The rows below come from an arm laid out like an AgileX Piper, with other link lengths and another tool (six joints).
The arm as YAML. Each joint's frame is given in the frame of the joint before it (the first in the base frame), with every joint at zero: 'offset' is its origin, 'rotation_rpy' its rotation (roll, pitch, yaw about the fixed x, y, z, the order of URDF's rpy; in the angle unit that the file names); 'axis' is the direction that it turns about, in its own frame. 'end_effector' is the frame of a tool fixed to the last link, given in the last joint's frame.
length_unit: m
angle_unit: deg
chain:
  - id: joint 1
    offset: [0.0, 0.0, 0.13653]
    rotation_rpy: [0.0, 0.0, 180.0]
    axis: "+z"
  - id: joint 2
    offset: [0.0, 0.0, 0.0]
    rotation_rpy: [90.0, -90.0, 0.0]
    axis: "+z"
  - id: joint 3
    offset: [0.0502, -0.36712, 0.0]
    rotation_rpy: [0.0, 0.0, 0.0]
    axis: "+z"
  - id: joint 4
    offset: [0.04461, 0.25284, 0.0]
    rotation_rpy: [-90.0, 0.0, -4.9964]
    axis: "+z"
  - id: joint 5
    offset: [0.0, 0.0, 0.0]
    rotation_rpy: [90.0, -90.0, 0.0]
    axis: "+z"
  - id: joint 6
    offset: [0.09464, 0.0, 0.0]
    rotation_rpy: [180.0, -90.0, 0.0]
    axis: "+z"
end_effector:
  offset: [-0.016, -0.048, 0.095]
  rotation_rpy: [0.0, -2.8, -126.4]
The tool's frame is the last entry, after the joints.
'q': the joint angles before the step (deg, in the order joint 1, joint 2, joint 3, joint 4, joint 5, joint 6). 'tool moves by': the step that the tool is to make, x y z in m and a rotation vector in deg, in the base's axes. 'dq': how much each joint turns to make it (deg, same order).
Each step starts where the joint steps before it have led.
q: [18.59, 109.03, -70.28, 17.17, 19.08, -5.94]
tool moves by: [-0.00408, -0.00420, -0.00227, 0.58, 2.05, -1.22]
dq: [-0.72, 0.03, 0.00, 0.49, 1.72, 0.84]
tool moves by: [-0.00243, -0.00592, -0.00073, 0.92, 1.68, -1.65]
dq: [-1.07, -0.08, 0.01, 1.05, 1.42, 0.45]
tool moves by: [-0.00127, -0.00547, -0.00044, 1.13, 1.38, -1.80]
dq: [-1.10, -0.03, 0.01, 1.32, 1.06, 0.31]
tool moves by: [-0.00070, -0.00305, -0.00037, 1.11, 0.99, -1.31]
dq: [-0.82, 0.03, 0.00, 1.57, 0.71, -0.20]
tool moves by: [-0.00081, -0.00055, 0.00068, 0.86, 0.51, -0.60]
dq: [-0.40, -0.08, 0.01, 1.38, 0.46, -0.51]
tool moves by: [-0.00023, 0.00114, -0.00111, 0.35, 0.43, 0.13]
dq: [-0.06, 0.23, -0.16, 0.86, 0.39, -0.65]
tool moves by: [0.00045, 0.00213, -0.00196, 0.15, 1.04, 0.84]
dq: [-0.03, 0.71, -0.94, 0.64, 1.48, -0.87]
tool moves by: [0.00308, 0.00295, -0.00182, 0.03, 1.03, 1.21]
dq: [0.00, 1.12, -1.72, 0.35, 1.93, -0.87]
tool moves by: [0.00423, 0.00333, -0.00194, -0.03, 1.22, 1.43]
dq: [0.00, 1.40, -2.26, 0.11, 2.43, -0.74]
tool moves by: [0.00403, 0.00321, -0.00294, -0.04, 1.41, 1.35]
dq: [0.00, 1.54, -2.31, 0.02, 2.49, -0.54]
